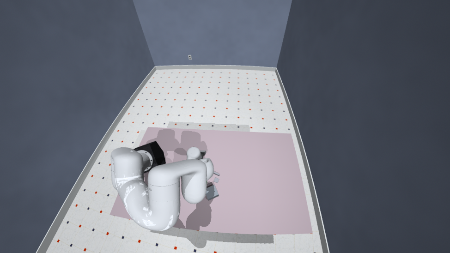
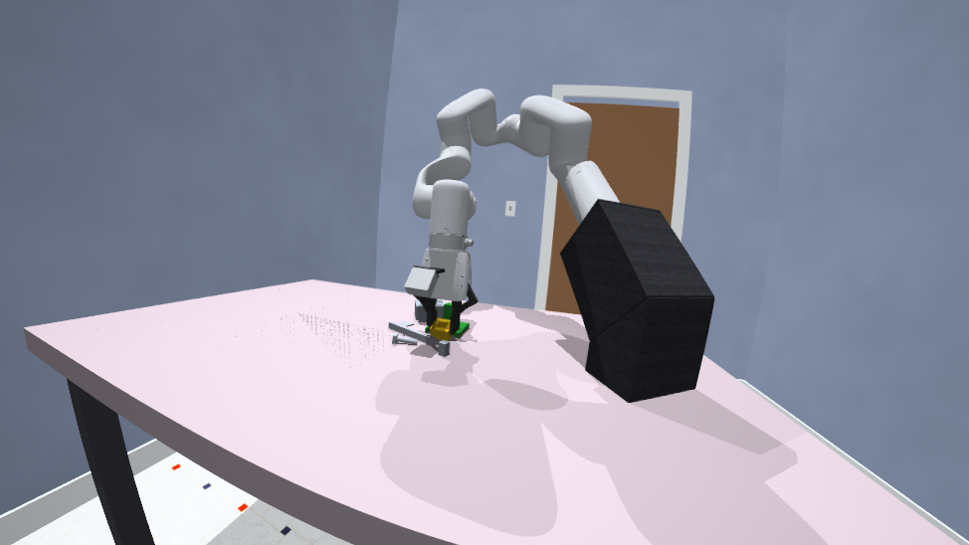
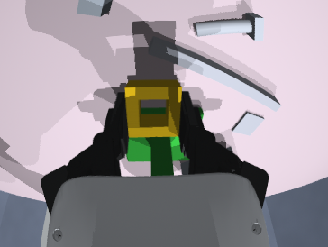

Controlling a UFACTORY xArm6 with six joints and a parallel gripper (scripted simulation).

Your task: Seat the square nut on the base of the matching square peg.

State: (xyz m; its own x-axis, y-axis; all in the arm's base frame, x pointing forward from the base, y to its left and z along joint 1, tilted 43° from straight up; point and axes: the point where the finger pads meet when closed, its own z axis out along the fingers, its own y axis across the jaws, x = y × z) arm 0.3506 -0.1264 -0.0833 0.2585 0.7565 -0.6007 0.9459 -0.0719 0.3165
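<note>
My gripper is now 70 mm short of the long bar, 10 mm to the right of it and 30 mm above it. Round my hand: small plate 90 mm ahead, 60 mm to the right, 30 mm below; then bolt 80 mm ahead, 50 mm to the left, 30 mm below; then grey block 50 mm ahead, 150 mm to the right, 10 mm below.
</note>
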